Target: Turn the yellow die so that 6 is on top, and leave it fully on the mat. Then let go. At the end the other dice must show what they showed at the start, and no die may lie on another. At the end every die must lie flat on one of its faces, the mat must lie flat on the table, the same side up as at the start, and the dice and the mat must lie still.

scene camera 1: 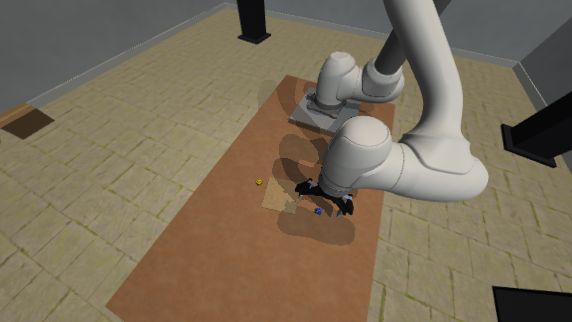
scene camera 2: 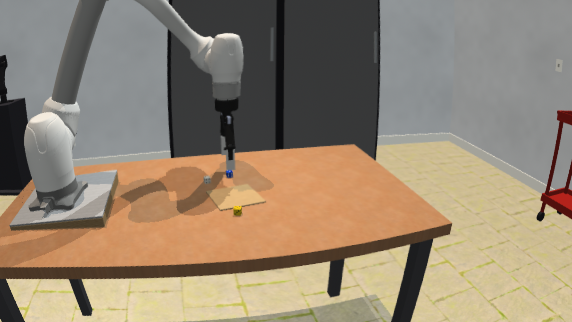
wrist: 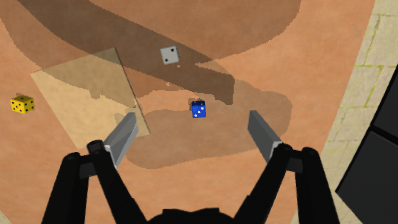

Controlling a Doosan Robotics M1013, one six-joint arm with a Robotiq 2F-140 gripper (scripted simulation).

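My gripper is visible at [scene camera 2: 228, 161], in scene camera 1 [scene camera 1: 318, 206] and in the wrist view [wrist: 192, 121]. A tan mat [scene camera 1: 280, 195] is visible too, also in scene camera 2 [scene camera 2: 242, 195] and in the wrist view [wrist: 90, 95].
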